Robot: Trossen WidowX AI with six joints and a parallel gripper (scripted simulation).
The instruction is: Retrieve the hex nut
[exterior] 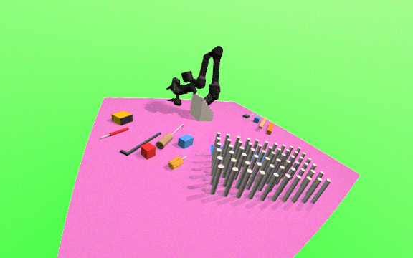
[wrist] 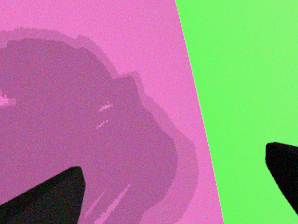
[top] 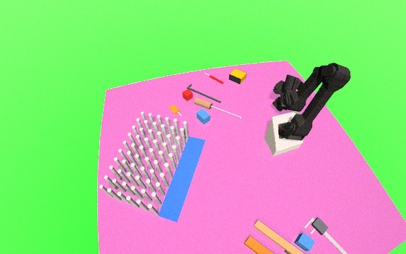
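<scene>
The wooden-handled tool is 370 mm ahead of my gripper tip, 90 mm below it and 40 mm to the right of it. Also, from my gripper tip: red cube 510 mm ahead, 200 mm to the right, 90 mm below; then orange-handled tool 590 mm ahead, 110 mm to the right, 90 mm below; then yellow-black box 290 mm to the right, 180 mm ahead, 90 mm below.
</scene>
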